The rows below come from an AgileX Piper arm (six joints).
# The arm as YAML. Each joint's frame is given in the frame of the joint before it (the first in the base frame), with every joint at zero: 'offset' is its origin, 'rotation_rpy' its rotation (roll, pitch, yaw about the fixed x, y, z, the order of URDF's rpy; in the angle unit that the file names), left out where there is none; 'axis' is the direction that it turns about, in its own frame. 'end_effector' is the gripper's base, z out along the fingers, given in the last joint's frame.
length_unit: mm
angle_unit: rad
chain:
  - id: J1
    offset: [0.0, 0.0, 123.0]
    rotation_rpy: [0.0, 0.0, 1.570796]
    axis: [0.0, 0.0, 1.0]
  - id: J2
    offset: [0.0, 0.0, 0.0]
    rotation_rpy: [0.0, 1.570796, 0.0]
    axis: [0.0, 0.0, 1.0]
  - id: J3
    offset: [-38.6, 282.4, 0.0]
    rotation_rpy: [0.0, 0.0, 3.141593]
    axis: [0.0, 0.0, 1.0]
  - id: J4
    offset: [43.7, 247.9, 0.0]
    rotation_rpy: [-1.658, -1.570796, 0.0]
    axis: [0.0, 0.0, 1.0]
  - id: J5
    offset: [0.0, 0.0, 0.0]
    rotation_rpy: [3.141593, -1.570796, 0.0]
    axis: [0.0, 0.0, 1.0]
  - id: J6
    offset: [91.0, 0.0, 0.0]
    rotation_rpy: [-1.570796, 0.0, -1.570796]
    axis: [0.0, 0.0, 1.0]
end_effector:
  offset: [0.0, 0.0, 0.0]
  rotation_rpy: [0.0, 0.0, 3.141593]
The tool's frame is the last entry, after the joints.
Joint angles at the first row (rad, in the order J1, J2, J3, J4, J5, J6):
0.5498 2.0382 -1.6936 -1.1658 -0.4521 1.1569
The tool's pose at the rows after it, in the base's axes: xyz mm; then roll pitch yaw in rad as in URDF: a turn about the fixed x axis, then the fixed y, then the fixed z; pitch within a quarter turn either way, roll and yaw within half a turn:
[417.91 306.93 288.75 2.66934 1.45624 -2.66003]
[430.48 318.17 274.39 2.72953 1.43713 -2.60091]
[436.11 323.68 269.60 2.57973 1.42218 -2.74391]
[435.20 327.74 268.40 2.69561 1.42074 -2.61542]
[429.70 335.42 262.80 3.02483 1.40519 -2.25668]
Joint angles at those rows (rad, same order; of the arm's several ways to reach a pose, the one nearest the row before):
0.5672 2.1429 -1.8027 -1.2350 -0.4115 1.2175
0.5735 2.2213 -1.8919 -1.3014 -0.3945 1.2849
0.5754 2.2595 -1.9436 -1.3459 -0.3965 1.3560
0.5818 2.2687 -1.9591 -1.3887 -0.3979 1.3826
0.5978 2.2751 -1.9590 -1.4526 -0.4027 1.3918

